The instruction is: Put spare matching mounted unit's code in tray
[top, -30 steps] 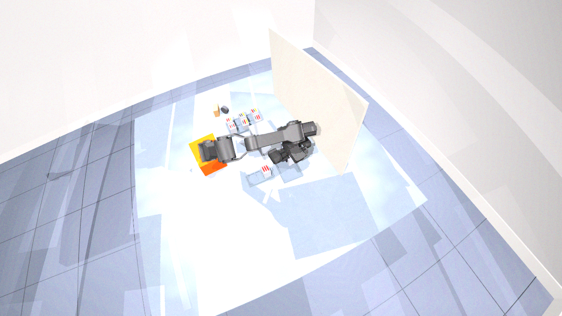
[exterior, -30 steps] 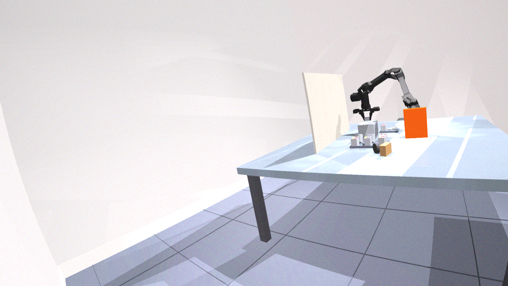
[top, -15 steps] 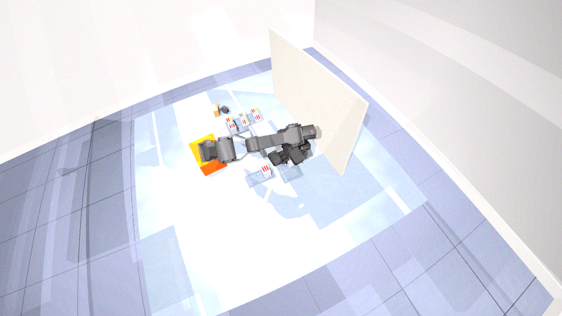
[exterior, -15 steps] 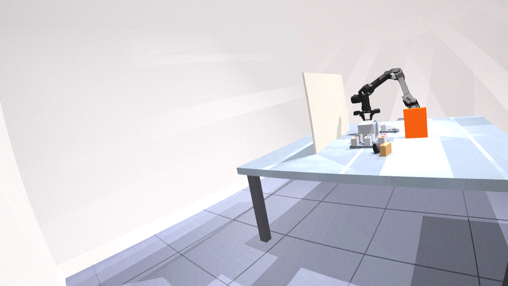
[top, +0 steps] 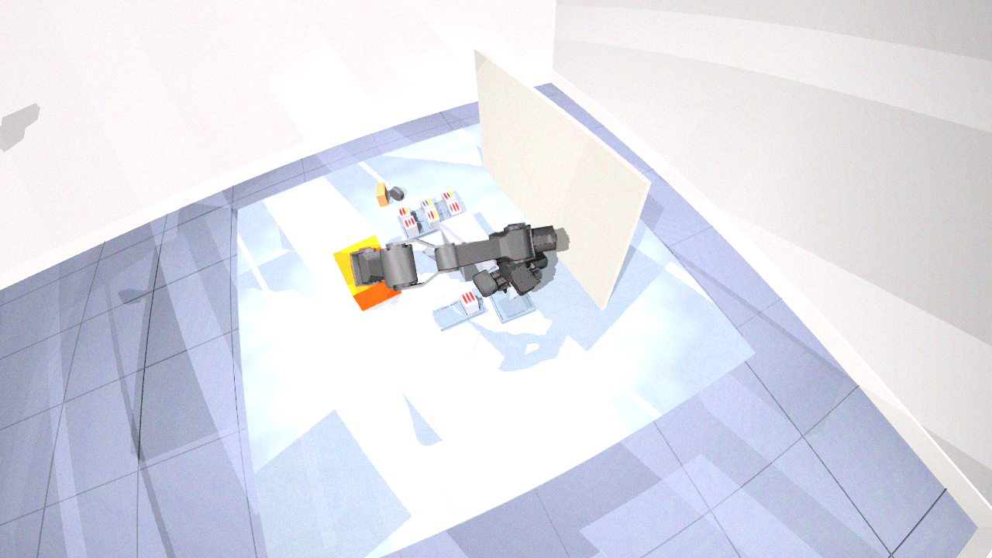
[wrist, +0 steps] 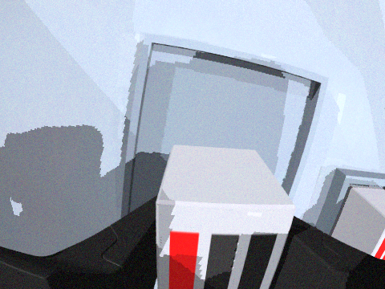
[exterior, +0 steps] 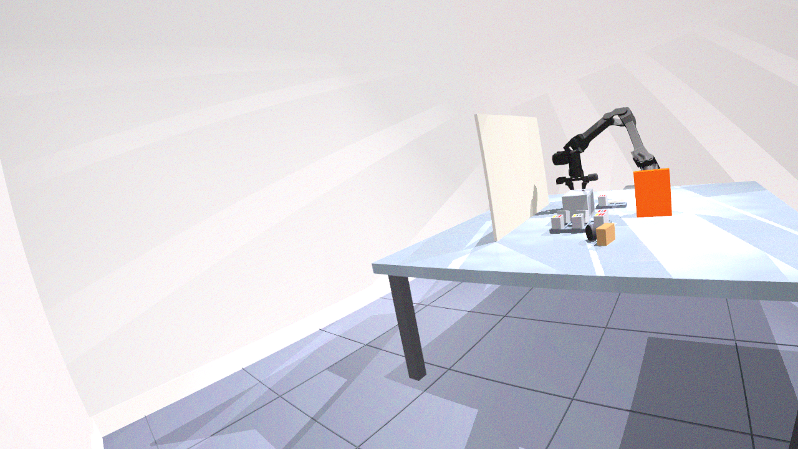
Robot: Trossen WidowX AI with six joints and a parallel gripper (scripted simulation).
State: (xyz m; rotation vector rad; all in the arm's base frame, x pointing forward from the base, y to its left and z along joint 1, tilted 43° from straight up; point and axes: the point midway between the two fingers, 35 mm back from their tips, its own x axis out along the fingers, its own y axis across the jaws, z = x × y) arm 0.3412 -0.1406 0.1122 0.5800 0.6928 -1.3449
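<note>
The flat grey tray is 10 mm behind my gripper tip and 40 mm below it. Also, from my gripper tip: low rack 150 mm behind, 20 mm to the left, 40 mm below; white mounted unit 50 mm behind, 200 mm to the left; tall cream board 180 mm ahead, 210 mm to the left, 180 mm above.
</note>
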